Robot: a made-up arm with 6 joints.
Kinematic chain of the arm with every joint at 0, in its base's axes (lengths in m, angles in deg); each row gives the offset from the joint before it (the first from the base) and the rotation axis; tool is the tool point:
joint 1: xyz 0 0 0.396 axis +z
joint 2: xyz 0 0 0 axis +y
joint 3: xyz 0 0 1.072 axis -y
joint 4: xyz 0 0 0 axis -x
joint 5: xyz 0.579 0 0 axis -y
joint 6: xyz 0 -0.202 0 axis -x
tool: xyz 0 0 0
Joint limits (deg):
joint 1: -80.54..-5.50
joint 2: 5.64..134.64
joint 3: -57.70..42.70
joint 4: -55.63..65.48
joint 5: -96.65..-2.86
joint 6: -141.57..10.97
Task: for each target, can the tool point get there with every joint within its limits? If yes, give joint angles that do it. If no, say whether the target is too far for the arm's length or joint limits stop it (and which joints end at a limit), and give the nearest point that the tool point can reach.
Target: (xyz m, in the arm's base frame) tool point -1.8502 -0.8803 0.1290
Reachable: no: too far | nearest point -0.1016 -0.6188 0.1150 | short by 1.768 m
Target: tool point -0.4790 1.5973 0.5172
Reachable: no: joint limits stop it (at a limit: joint 1, joint 2, joint 3, joint 4) | nearest point 0.2042 -0.1342 0.8706 | short by 1.895 m
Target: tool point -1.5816 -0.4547 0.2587
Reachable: no: joint limits stop it (at a limit: joint 1, joint 3) | nearest point -0.1117 -0.5275 0.0305 | short by 1.489 m
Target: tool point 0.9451 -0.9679 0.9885
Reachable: yes | joints -40.76 45.64 14.59 54.92 -88.60 -43.45
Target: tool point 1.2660 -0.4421 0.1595
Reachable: yes | joints -13.02 74.90 28.53 -43.92 -31.98 -38.64
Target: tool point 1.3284 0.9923 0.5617
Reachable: no: joint limits stop it (at a limit: joint 1, joint 4) | nearest point 1.2135 -0.2011 0.5617 | short by 1.199 m
